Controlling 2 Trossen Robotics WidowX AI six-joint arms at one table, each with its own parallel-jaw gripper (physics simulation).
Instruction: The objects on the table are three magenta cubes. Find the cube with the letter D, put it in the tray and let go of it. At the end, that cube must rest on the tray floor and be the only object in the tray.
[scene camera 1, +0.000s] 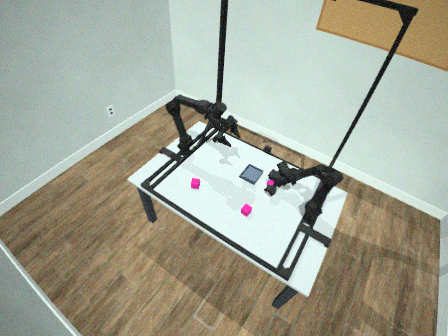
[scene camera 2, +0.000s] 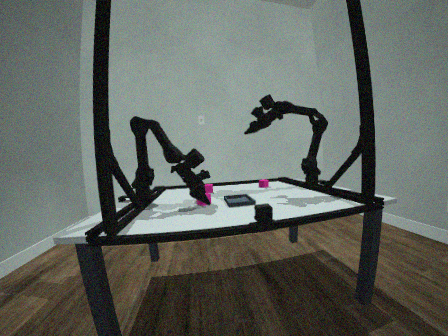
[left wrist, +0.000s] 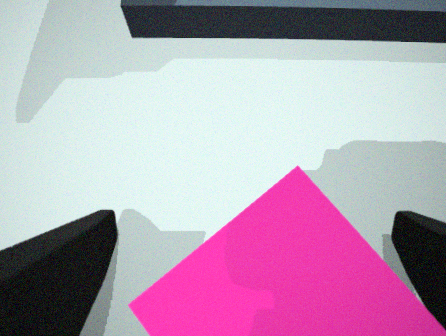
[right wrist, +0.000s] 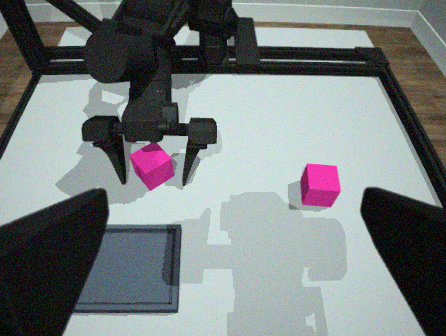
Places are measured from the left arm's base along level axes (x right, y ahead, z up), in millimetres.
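Pixels of known places: left gripper, fingertip midpoint: (scene camera 1: 267, 185) (scene camera 2: 209, 202) (left wrist: 254, 224) (right wrist: 154, 184); right gripper, fingertip midpoint: (scene camera 1: 235, 142) (scene camera 2: 246, 132) (right wrist: 237, 200); left arm's base, link origin: (scene camera 1: 309, 219) (scene camera 2: 143, 199) (right wrist: 213, 55); right arm's base, link origin: (scene camera 1: 184, 152) (scene camera 2: 312, 184).
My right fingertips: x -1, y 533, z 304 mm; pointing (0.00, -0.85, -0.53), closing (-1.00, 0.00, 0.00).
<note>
For each thing: its middle in the pictures, then the offset to it from my right fingertips. "pt": a spot on its surface instead. Level surfaces: height alone.
- magenta cube, body centre: (left wrist: 272, 308) (right wrist: 152, 165) (scene camera 1: 271, 185) dx +97, dy -240, dz -300 mm
- second cube, body centre: (right wrist: 319, 185) (scene camera 1: 246, 210) (scene camera 2: 208, 188) dx -155, dy -201, dz -300 mm
- third cube, body centre: (scene camera 1: 195, 183) (scene camera 2: 263, 183) dx -174, dy +151, dz -300 mm
- dark blue-grey tray, body centre: (right wrist: 128, 266) (scene camera 2: 238, 199) (scene camera 1: 251, 173) dx +116, dy -87, dz -314 mm
- white table, surface height: dz -323 mm
- small black box, surface spot: (scene camera 2: 263, 213) (scene camera 1: 269, 148) pt dx +384, dy -80, dz -288 mm
One magenta cube (scene camera 1: 270, 183) (scene camera 2: 204, 199) (left wrist: 290, 260) (right wrist: 152, 167) stands on the table beside the tray, turned with a corner towards it. My left gripper (scene camera 2: 207, 202) (left wrist: 254, 224) (right wrist: 154, 184) is open, its fingers on either side of this cube. A second cube (scene camera 1: 246, 210) (scene camera 2: 209, 188) (right wrist: 321, 185) and a third cube (scene camera 1: 195, 183) (scene camera 2: 263, 183) stand apart on the table. I can read no letter on any visible face. The dark blue-grey tray (scene camera 1: 251, 175) (scene camera 2: 240, 201) (left wrist: 285, 24) (right wrist: 135, 270) holds no cube. My right gripper (scene camera 1: 234, 141) (scene camera 2: 246, 132) (right wrist: 237, 200) is open, high above the table.
A black frame (scene camera 1: 215, 231) (scene camera 2: 180, 234) runs around the white table (scene camera 1: 215, 205), with tall posts rising from it. A small black box (scene camera 1: 267, 149) (scene camera 2: 263, 213) sits on the frame near the tray's side. The arms cast shadows on the table.
</note>
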